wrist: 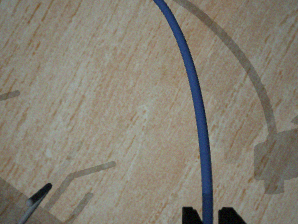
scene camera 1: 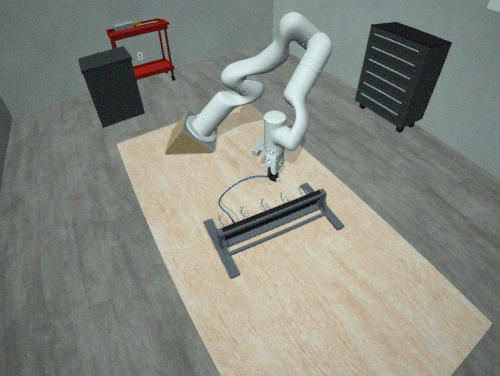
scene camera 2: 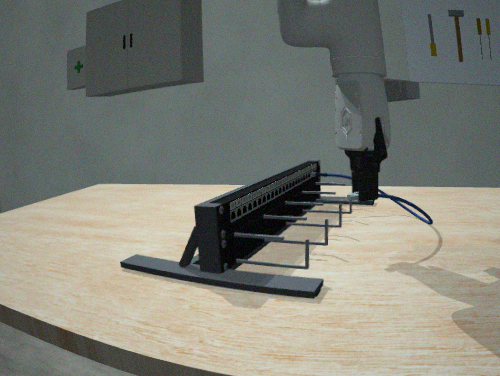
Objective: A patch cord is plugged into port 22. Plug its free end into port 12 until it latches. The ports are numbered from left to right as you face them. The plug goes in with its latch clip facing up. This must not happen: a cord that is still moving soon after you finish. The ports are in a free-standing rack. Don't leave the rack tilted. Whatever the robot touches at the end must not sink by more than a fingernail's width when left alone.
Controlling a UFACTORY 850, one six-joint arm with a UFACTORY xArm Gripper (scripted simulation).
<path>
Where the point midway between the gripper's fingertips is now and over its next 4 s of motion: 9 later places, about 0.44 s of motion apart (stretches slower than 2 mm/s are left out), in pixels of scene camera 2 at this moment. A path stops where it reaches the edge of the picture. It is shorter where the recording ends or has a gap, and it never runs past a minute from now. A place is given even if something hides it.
My gripper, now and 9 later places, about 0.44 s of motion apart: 365,199; 353,190; 343,183; 338,179; 334,177; 334,176; 333,177; 327,182; 319,189; 316,192
</path>
